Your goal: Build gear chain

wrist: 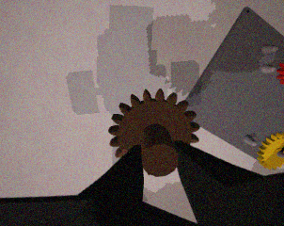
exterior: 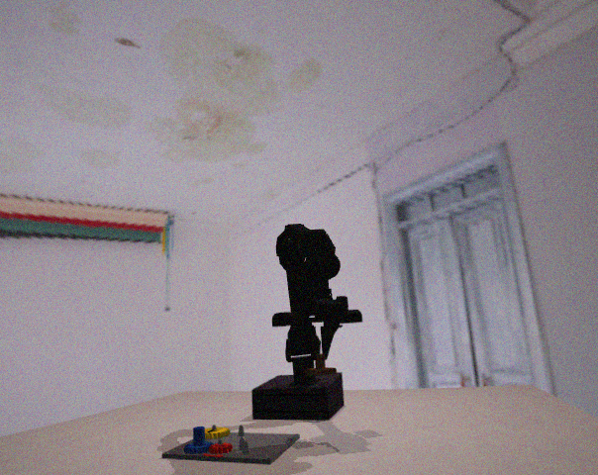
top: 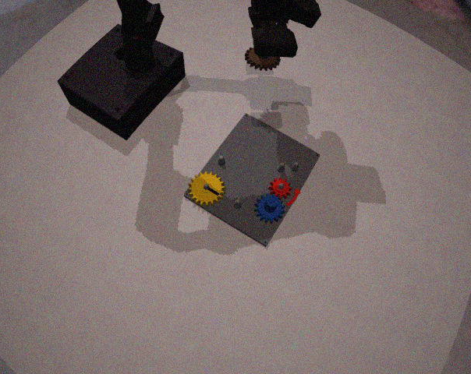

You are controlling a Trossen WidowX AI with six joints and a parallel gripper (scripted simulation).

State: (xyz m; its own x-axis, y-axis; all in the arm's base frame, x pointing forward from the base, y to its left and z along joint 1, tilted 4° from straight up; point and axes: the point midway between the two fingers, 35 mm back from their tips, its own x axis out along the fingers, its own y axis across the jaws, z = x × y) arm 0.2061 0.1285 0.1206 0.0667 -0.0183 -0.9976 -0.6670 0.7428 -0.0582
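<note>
Now: the blue gear 18 cm to the right of my gripper tip, 16 cm ahead of it and 13 cm below it. Also, from my gripper tip: brown gear (1 cm below); red arrow (19 cm ahead, 15 cm below, 14 cm to the right); red gear (16 cm ahead, 14 cm to the right, 14 cm below).
</note>
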